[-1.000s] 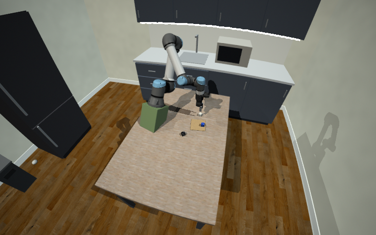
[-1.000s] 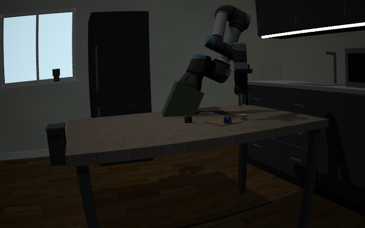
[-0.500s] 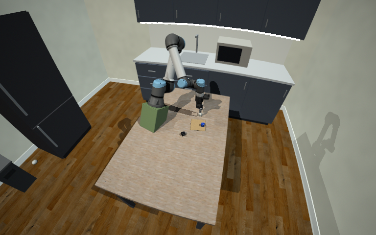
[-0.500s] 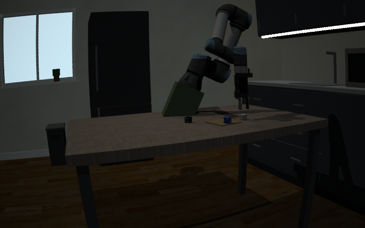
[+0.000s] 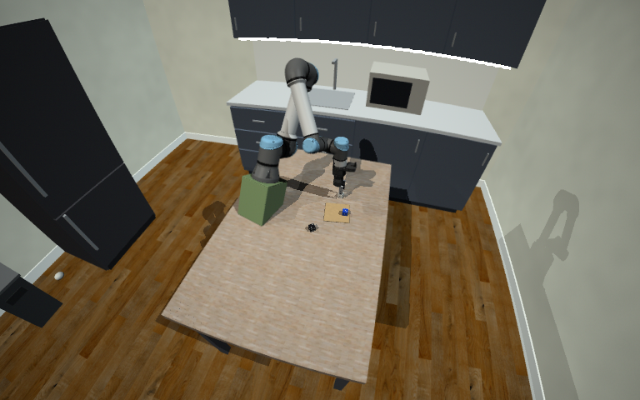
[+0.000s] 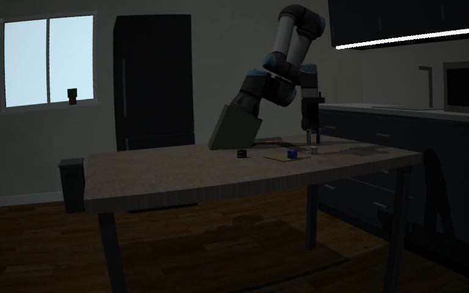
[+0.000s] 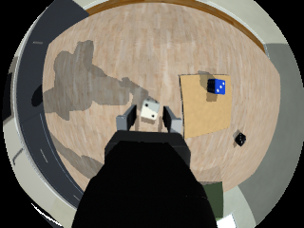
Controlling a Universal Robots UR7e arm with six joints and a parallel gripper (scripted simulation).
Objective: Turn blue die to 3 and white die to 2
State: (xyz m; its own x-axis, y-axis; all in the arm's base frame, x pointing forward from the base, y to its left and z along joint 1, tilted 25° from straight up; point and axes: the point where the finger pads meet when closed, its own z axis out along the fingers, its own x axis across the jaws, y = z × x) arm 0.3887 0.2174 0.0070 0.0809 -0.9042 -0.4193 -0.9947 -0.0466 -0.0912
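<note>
Right now the white die is 4 cm below my hand. Round my hand: black die: 6 cm behind, 30 cm to the right, 4 cm below; then blue die: 7 cm ahead, 13 cm to the right, 4 cm below; then tan mat: 2 cm ahead, 14 cm to the right, 6 cm below.
</note>
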